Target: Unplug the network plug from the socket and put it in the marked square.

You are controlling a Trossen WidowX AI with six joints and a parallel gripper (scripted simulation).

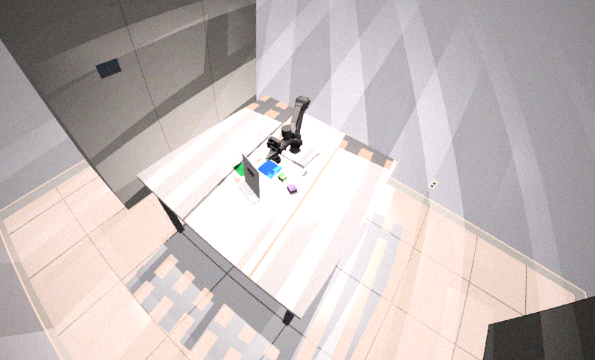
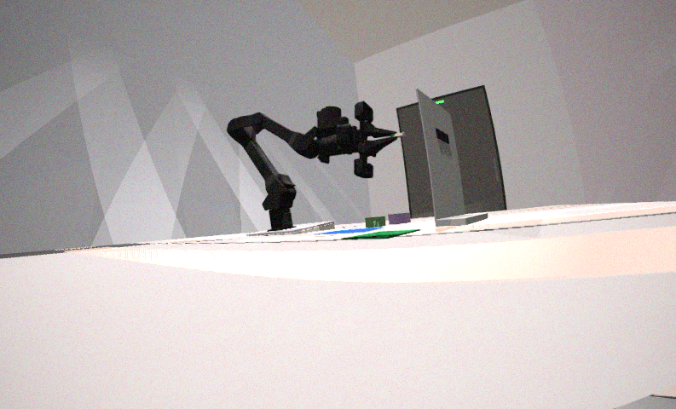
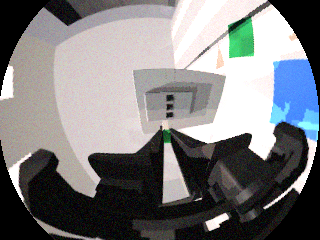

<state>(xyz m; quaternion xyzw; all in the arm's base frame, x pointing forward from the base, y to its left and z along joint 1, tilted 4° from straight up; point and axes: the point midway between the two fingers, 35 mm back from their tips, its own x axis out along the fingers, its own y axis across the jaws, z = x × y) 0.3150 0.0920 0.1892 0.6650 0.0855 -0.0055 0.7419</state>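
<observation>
Now: the blue square 21 cm below my gripper tip, 10 cm behind it and 7 cm to the right of it. Round my gripper tip: green block: 20 cm below, 10 cm behind, 4 cm to the left; then network plug: right at my gripper tip; then grey panel: 11 cm ahead, 10 cm below, 1 cm to the right.
</observation>
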